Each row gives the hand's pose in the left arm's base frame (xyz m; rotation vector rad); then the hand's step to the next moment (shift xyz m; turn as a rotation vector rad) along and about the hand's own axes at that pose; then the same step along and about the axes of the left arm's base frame.
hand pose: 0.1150 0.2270 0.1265 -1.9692 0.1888 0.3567
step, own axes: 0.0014 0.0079 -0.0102 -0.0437 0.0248 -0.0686
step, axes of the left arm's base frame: 0.0007 -0.0125 -0.0034 -0.0373 -0.0740 0.0192
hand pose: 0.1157 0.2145 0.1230 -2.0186 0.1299 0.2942
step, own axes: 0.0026 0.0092 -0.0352 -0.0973 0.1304 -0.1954
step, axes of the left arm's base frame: 0.0058 -0.0355 0.0063 -0.0930 -0.2366 -0.0041
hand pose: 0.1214 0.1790 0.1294 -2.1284 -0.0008 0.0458
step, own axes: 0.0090 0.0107 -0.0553 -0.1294 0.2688 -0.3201
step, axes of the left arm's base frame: 0.0106 -0.0524 0.0199 -0.1234 -0.4162 -0.0545
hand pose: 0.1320 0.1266 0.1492 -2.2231 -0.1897 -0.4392
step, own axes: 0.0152 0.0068 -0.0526 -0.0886 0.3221 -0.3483
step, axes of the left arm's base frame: 0.0030 -0.0451 0.0316 -0.0776 -0.4724 -0.0610
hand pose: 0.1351 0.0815 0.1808 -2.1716 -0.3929 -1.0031
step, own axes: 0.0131 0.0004 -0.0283 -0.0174 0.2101 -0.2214
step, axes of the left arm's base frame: -0.0066 -0.0205 0.0225 -0.0210 -0.3048 -0.0119
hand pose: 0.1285 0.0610 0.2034 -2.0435 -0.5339 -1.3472
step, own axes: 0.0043 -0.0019 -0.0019 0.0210 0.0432 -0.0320
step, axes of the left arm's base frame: -0.0008 0.0000 0.0050 0.0144 -0.0535 0.0163
